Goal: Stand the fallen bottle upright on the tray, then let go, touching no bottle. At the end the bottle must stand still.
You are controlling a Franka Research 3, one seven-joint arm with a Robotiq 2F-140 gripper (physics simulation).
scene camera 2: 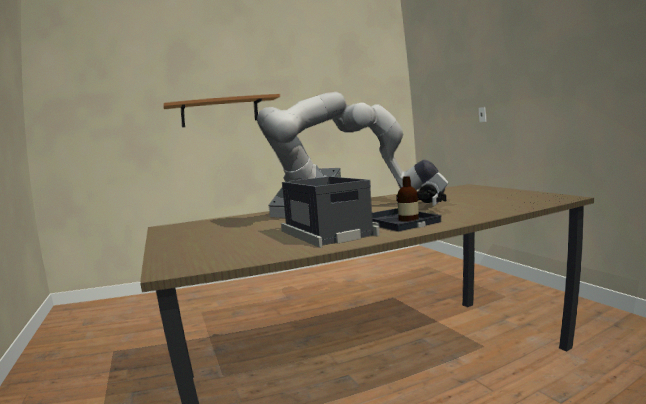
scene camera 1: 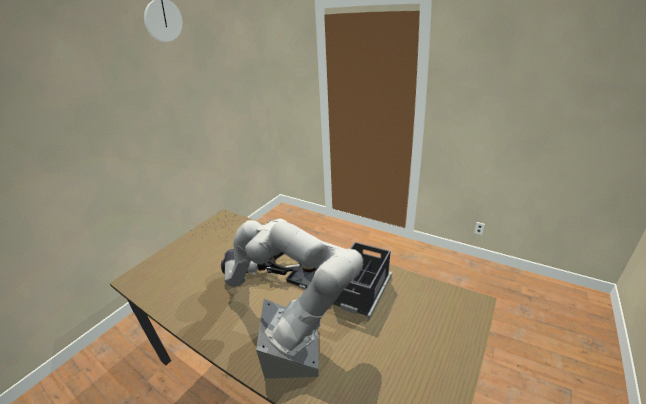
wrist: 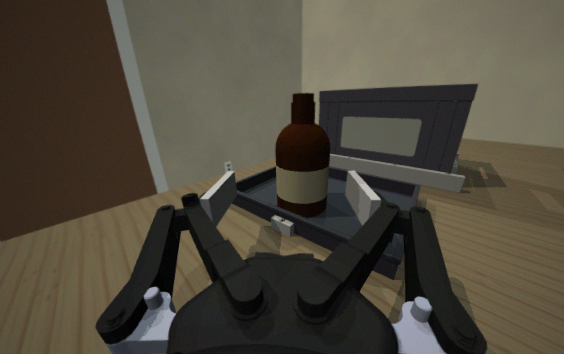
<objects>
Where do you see a brown bottle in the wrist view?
302,149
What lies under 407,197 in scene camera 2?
A brown bottle.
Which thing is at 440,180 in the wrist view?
A pale rail.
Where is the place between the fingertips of my gripper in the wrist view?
290,183
</objects>
